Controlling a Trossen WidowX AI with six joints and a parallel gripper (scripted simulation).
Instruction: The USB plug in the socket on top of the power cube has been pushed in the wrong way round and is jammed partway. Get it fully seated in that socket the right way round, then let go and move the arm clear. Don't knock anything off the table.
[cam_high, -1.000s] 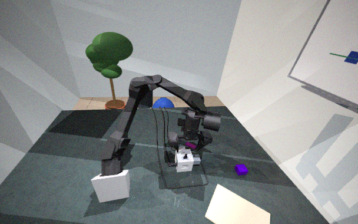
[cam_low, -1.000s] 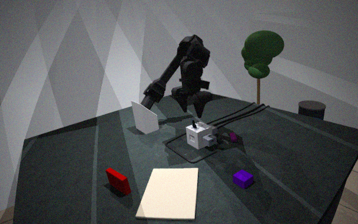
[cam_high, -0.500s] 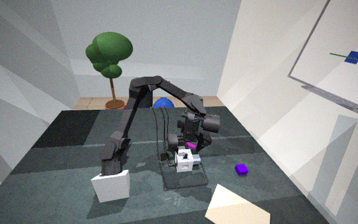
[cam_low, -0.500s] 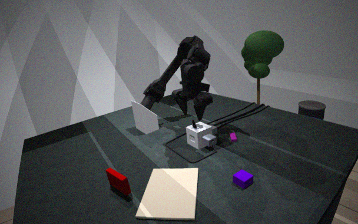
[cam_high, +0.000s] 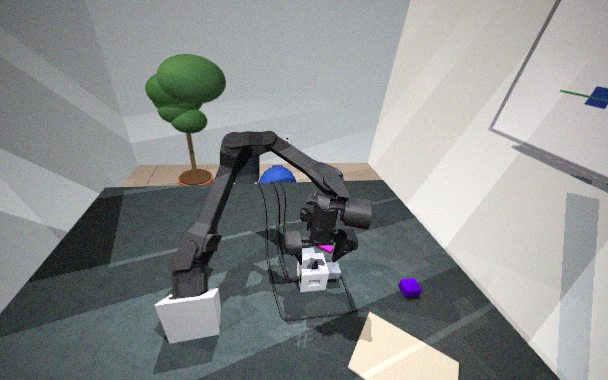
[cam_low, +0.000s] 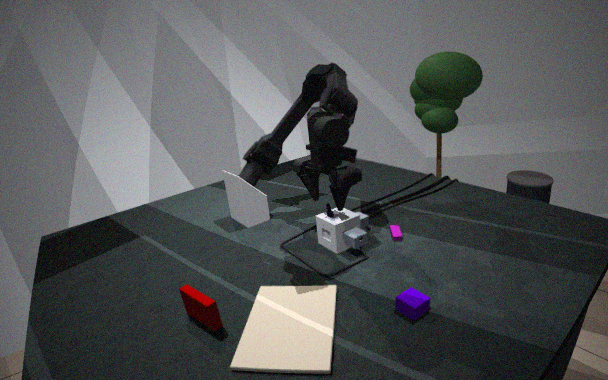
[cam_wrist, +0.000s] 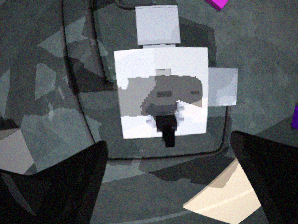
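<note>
Now: gripper tip 2 cm above the dark USB plug. From my gripper tip the other things lie so: cream sheet: 19 cm ahead, 21 cm to the right, 11 cm below; then purple cube: 30 cm ahead, 2 cm to the right, 10 cm below; then magenta block: 6 cm ahead, 16 cm to the left, 10 cm below.
</note>
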